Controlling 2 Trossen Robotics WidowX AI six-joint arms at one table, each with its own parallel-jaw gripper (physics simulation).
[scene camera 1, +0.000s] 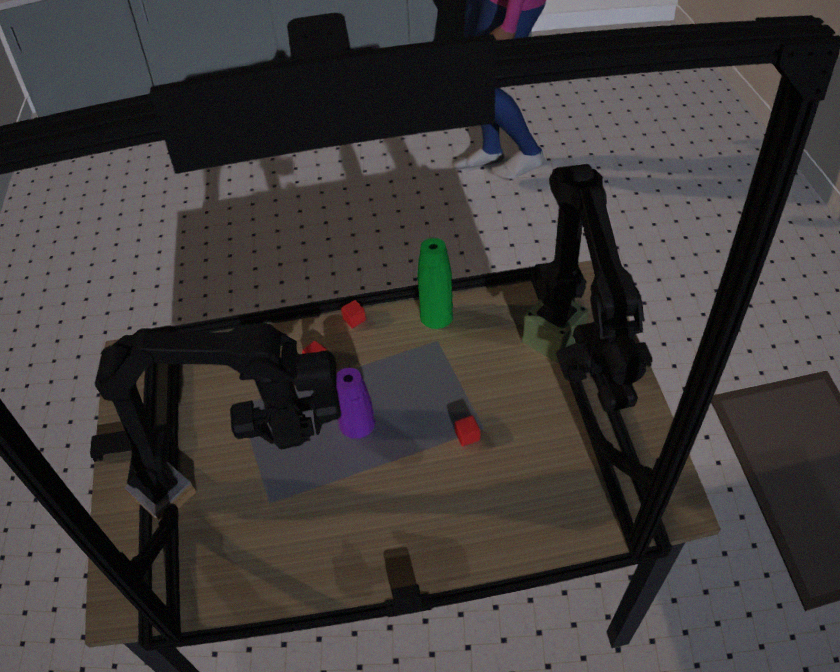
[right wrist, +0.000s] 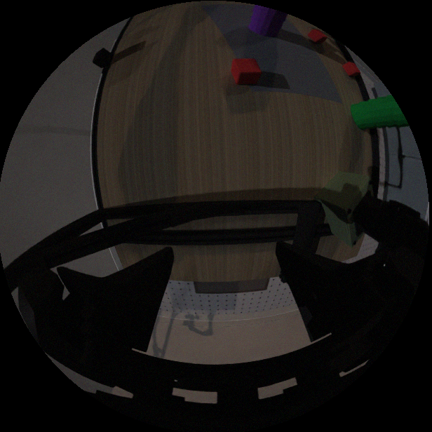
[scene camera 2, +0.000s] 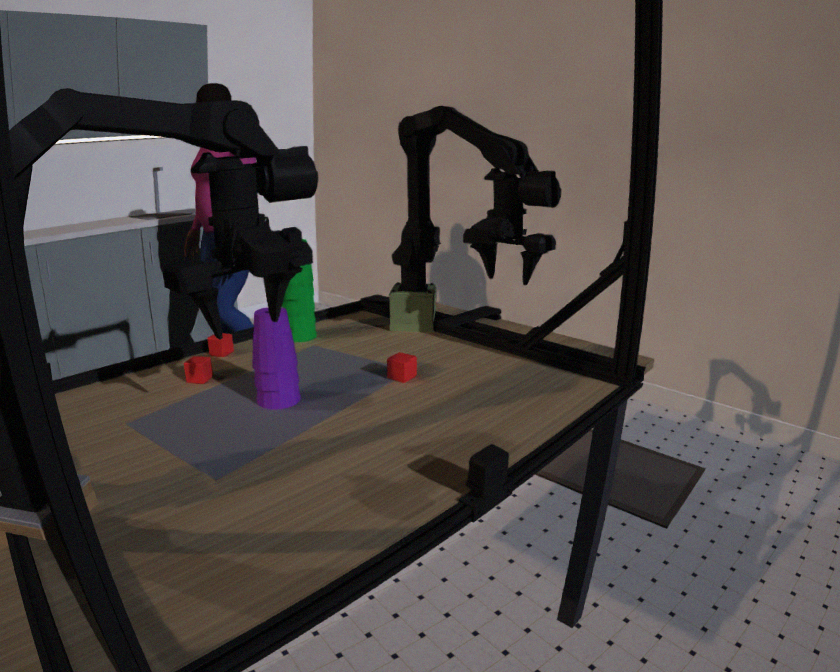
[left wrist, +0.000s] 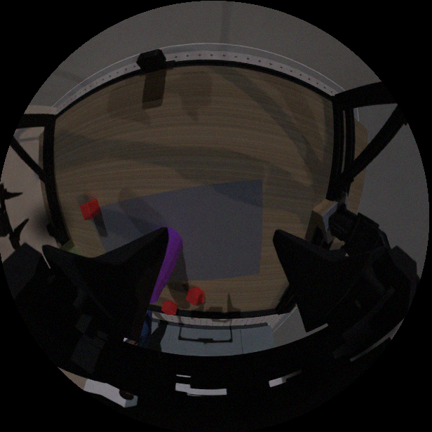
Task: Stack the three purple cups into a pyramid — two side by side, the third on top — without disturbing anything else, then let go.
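Places are measured from the left arm's base along level axes (x ahead, y left, z up), in millimetres.
Pixels of known places: left gripper, fingertip midpoint: [scene camera 2: 247,329]; right gripper, fingertip midpoint: [scene camera 1: 600,392] [scene camera 2: 507,281]; left arm's base at its link origin: [scene camera 1: 156,484] [scene camera 2: 33,493]; right arm's base at its link origin: [scene camera 1: 556,312] [scene camera 2: 413,288].
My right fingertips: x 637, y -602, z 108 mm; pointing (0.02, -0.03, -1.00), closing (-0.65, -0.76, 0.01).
Ahead of a thing's pixels: the offset from my right fingertips to its top centre. Level surfaces: height alone.
The purple cups {dx -266, dy +401, dz +7 mm} [scene camera 1: 355,413] [scene camera 2: 275,371] [left wrist: 171,257] [right wrist: 267,21] show as one tall upright column, apparently nested, on the grey mat {dz -148 mm} [scene camera 1: 413,385] [scene camera 2: 203,434] [left wrist: 225,215]. How many cups it holds cannot be told. My left gripper [scene camera 2: 247,327] [left wrist: 222,234] is open and empty, pointing down. In scene camera 2 one fingertip overlaps the column's top; in the left wrist view the left-hand finger partly hides the column, which is not between the fingers. In scene camera 1 its fingertips are hidden. My right gripper [scene camera 2: 508,279] [right wrist: 225,250] is open and empty, high at the table's right side.
A tall green column [scene camera 1: 435,287] [scene camera 2: 301,301] [right wrist: 380,112] stands near the back edge. A red block {dx -149, dy +202, dz -109 mm} [scene camera 1: 467,430] [scene camera 2: 402,367] [left wrist: 90,209] [right wrist: 245,71] is at the mat's right corner. Two more red objects lie behind the mat. A black frame surrounds the table.
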